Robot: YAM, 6 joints.
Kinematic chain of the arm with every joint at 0, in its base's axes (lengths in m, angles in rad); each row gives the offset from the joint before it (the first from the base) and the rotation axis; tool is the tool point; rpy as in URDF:
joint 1: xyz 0 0 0.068 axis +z
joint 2: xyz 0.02 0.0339 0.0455 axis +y
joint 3: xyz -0.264 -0.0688 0 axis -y
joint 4: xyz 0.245 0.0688 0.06 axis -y
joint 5: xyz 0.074 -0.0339 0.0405 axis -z
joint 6: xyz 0.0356 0 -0.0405 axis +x
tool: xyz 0 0 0 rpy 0 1.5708 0
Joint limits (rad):
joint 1: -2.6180..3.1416
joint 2: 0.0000..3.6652
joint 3: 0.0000..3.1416
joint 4: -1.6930..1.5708
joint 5: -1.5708..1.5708
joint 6: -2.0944..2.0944
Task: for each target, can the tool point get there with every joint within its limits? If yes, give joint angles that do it. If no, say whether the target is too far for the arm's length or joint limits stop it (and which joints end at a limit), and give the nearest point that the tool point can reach.
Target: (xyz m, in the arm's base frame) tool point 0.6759 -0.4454 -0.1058
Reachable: no: too far | nearest point 0.5202 -0.3428 -0.0540 | short by 0.194 m
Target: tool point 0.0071 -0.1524 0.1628
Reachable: yes | joints -1.4032 1.4816 0.7031 -1.4234 0.5434 0.6660
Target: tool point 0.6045 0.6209 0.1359
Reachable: no: too far | nearest point 0.4504 0.4626 0.1301 | short by 0.221 m
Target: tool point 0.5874 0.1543 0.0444
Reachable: yes | joints 0.2215 3.0008 2.6105 -0.3417 -0.6487 0.9595
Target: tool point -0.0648 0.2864 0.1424
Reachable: yes | joints 1.7890 1.6658 0.8885 -0.4982 -0.0362 -0.3897
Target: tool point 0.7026 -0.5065 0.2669
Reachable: no: too far | nearest point 0.5158 -0.3718 0.2251 | short by 0.234 m
